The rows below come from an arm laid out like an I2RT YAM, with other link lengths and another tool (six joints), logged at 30 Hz.
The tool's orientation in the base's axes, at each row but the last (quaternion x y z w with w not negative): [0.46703 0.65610 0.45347 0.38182]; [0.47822 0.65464 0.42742 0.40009]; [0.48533 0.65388 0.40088 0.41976]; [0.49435 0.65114 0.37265 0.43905]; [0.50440 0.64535 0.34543 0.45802]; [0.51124 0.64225 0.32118 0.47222]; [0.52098 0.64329 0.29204 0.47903]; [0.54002 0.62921 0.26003 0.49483]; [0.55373 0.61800 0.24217 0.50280]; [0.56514 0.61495 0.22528 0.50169]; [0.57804 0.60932 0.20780 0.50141]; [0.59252 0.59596 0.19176 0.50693]
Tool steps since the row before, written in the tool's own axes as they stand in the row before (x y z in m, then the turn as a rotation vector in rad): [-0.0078 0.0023 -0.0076 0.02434 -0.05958 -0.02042]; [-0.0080 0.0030 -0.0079 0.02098 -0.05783 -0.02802]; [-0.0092 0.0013 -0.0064 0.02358 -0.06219 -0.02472]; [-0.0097 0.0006 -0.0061 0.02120 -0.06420 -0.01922]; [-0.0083 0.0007 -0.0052 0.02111 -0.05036 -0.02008]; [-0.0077 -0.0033 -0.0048 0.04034 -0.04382 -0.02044]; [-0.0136 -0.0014 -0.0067 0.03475 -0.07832 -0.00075]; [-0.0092 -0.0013 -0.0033 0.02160 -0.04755 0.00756]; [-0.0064 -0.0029 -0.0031 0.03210 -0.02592 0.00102]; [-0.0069 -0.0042 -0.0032 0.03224 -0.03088 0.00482]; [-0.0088 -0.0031 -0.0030 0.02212 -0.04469 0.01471]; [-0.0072 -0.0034 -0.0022 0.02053 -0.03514 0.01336]
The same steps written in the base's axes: [-0.0043 -0.0089 0.0051 -0.04139 0.00939 -0.05252]; [-0.0047 -0.0086 0.0062 -0.04723 0.00510 -0.04809]; [-0.0040 -0.0094 0.0048 -0.04589 0.00711 -0.05365]; [-0.0043 -0.0096 0.0046 -0.04106 0.00461 -0.05686]; [-0.0041 -0.0078 0.0044 -0.03723 0.00803 -0.04398]; [-0.0054 -0.0079 0.0009 -0.03586 0.02829 -0.04335]; [-0.0067 -0.0125 0.0055 -0.03121 0.01066 -0.07908]; [-0.0042 -0.0083 0.0033 -0.01167 0.00528 -0.05119]; [-0.0048 -0.0059 0.0009 -0.00671 0.02254 -0.03392]; [-0.0057 -0.0065 0.0002 -0.00570 0.02028 -0.03966]; [-0.0056 -0.0078 0.0019 -0.00586 0.00442 -0.05147]; [-0.0051 -0.0064 0.0008 -0.00244 0.00564 -0.04239]
